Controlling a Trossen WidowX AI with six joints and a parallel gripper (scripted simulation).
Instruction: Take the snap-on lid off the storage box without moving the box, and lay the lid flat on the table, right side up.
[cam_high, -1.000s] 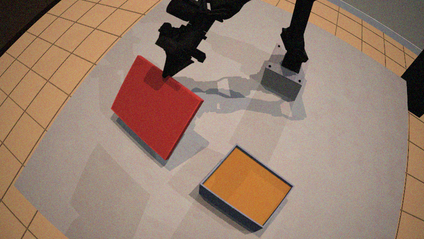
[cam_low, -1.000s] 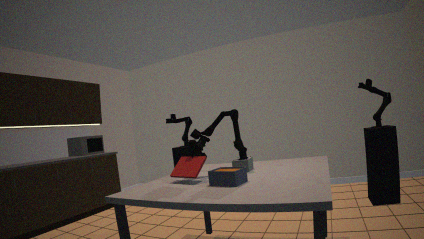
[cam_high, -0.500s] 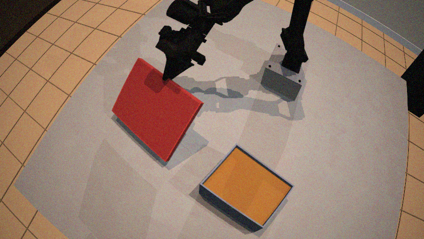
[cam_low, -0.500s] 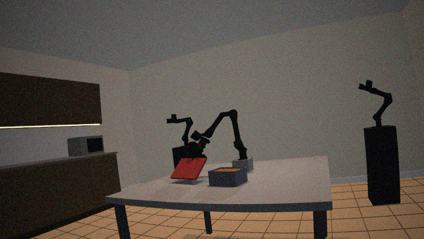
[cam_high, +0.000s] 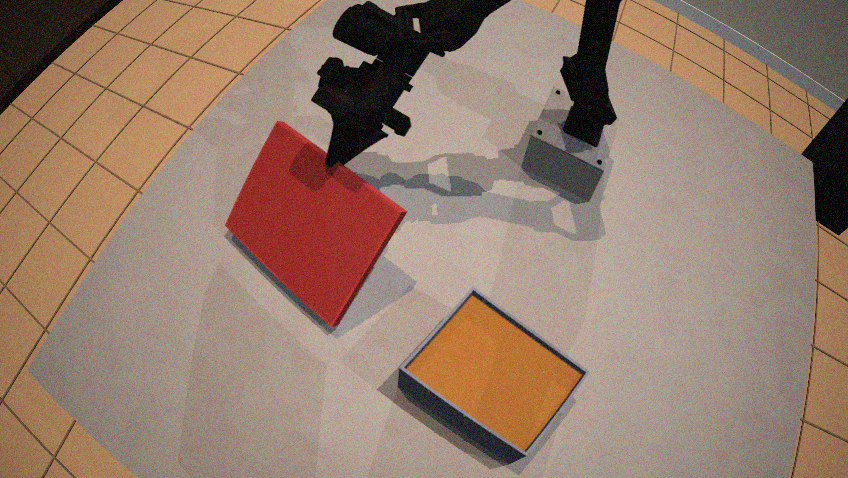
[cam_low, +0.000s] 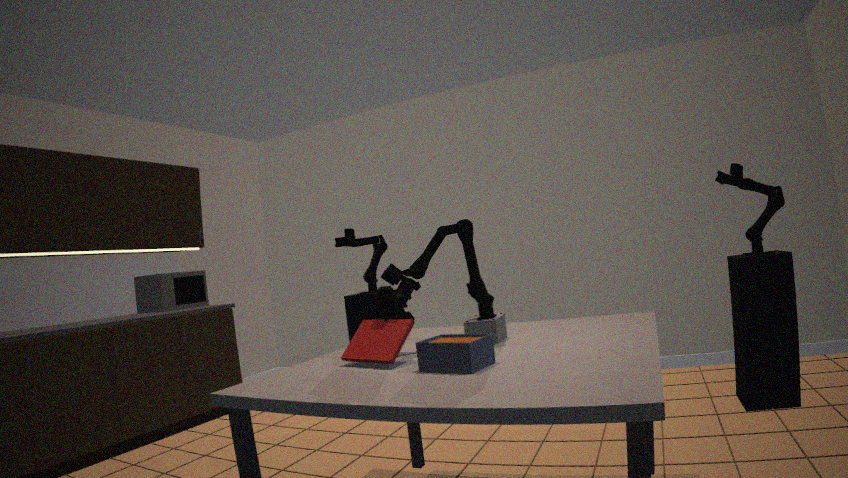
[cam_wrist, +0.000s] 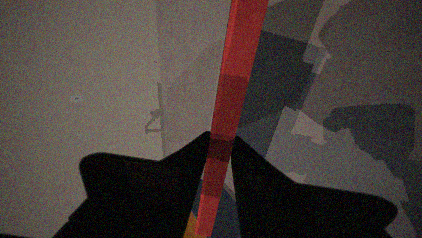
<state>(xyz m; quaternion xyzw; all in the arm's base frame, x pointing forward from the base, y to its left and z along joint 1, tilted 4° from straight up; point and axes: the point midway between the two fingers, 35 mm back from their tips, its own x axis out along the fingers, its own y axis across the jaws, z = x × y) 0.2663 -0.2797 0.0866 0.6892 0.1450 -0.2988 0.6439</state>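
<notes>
My gripper tip is now 6 cm short of the lid, 1 cm to the left of it and 5 cm above it. From my gripper tip the other things lie so: storage box (14 cm ahead, 31 cm to the left, 9 cm below).
</notes>
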